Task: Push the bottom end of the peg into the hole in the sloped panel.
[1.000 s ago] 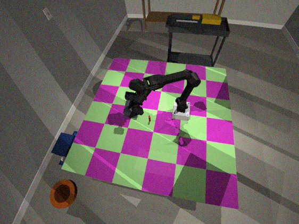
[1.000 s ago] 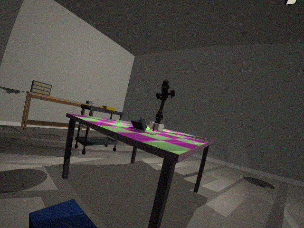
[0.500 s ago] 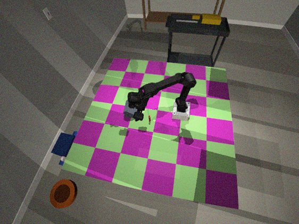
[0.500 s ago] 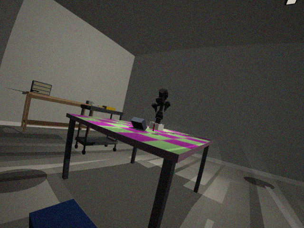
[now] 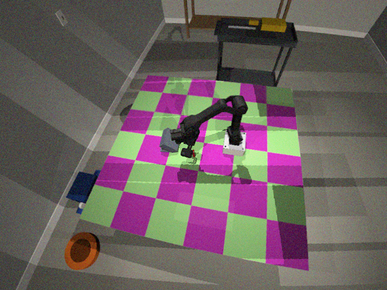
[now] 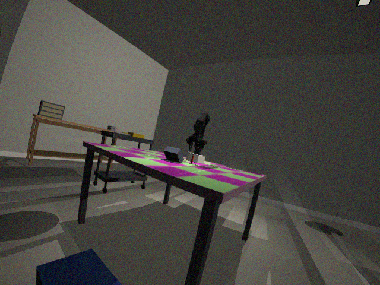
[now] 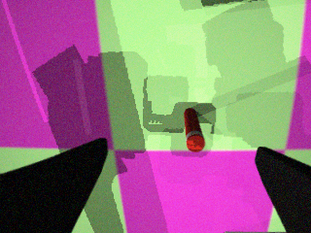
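The red round peg lies 50 mm below my gripper tip, 10 mm to the right of it and 10 mm behind it. The rest, counted from my gripper tip: grey sloped panel: 170 mm ahead, 70 mm to the right, 60 mm below.
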